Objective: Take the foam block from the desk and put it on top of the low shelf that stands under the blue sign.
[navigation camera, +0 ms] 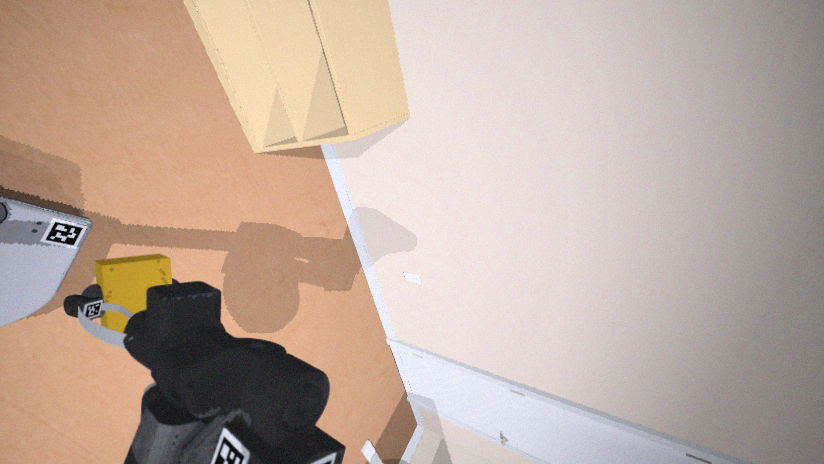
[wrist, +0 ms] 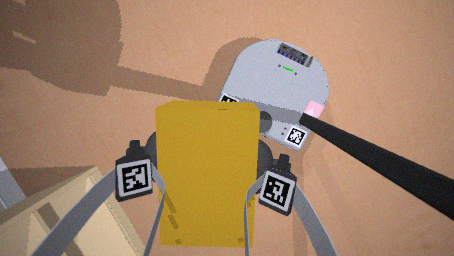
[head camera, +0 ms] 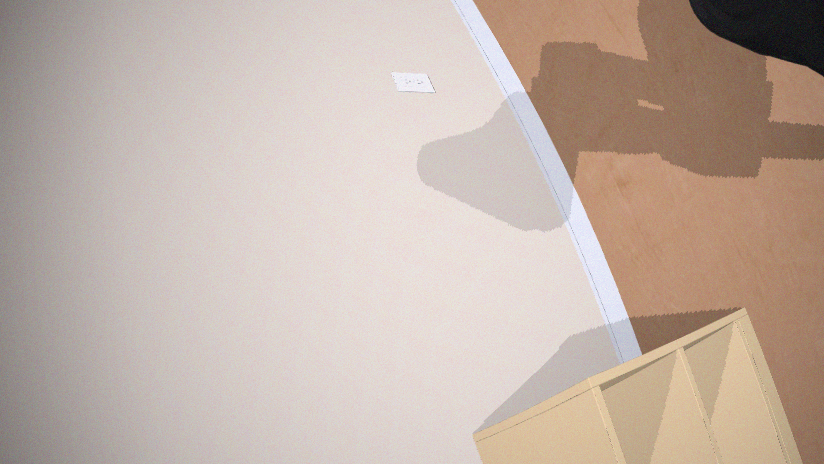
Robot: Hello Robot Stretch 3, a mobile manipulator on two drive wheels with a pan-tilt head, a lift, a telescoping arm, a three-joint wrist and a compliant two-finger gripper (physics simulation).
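Places are measured from the robot's base along level axes (x left, y back, z up), in metres.
Pixels of known places: gripper, fingertip midpoint: (navigation camera: 132,293).
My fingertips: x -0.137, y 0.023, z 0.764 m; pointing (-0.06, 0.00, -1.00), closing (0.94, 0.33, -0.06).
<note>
Behind a point stands the place of what it marks.
The yellow foam block (navigation camera: 135,273) @(x -0.118, y -0.008, z 0.810 m) (wrist: 207,205) is held upright between the two fingertips of my gripper (navigation camera: 131,291) @(x -0.137, y 0.023, z 0.764 m) (wrist: 211,152) @(x -0.137, y 0.023, z 0.764 m), which is shut on it. The block hangs in the air above the brown floor. A pale wooden shelf unit (head camera: 547,432) @(x -0.579, y -0.644, z 0.610 m) (navigation camera: 369,69) @(x -0.492, y -0.749, z 0.610 m) (wrist: 50,199) with open compartments stands against the wall. It shows at the bottom right of the head view, the top of the navigation view and the lower left of the wrist view, apart from the block. I cannot tell if it is the low shelf. The blue sign and the desk do not show.
My grey base (navigation camera: 34,265) @(x -0.112, y 0.089, z 0.160 m) (wrist: 270,82) stands on the floor, with the black mast (wrist: 390,165) at the right of the wrist view. A beige wall with a white skirting board (head camera: 547,152) @(x -1.285, y -0.337, z 0.043 m) and an outlet (head camera: 413,82) @(x -1.471, y -0.187, z 0.400 m) (navigation camera: 412,277) @(x -1.467, y -0.189, z 0.403 m) runs beside the shelf unit.
</note>
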